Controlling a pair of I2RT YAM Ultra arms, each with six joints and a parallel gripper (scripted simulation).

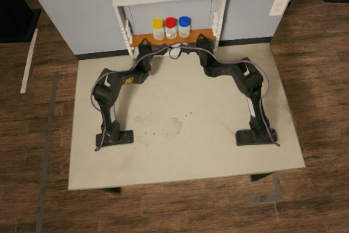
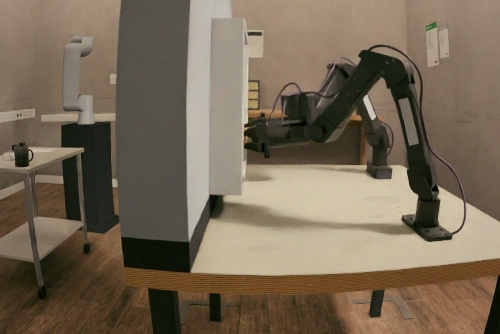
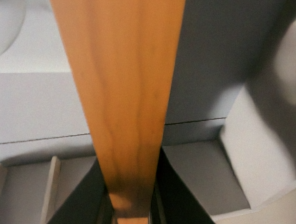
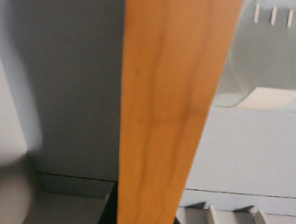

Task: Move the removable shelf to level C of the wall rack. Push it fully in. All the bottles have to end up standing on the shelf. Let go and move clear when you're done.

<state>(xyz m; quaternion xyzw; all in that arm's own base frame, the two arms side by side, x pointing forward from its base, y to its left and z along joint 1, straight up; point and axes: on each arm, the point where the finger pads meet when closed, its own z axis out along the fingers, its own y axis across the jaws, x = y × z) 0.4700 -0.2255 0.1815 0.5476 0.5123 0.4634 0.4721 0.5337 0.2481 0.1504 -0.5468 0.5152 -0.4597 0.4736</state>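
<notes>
Right now the yellow-capped bottle is 80 mm to the right of my left hand, 60 mm above it and 20 mm ahead of it. From my left hand the other things lie so: wall rack (150 mm to the right, 90 mm above, 20 mm ahead); then removable shelf (150 mm to the right, 20 mm ahead); then red-capped bottle (140 mm to the right, 50 mm above, 30 mm ahead).
Right now the blue-capped bottle is 10 mm ahead of my right hand, 90 mm to the left of it and 60 mm above it. From my right hand the other things lie so: wall rack: 150 mm to the left, 100 mm above; then removable shelf: 10 mm behind, 150 mm to the left; then red-capped bottle: 160 mm to the left, 60 mm above.
</notes>
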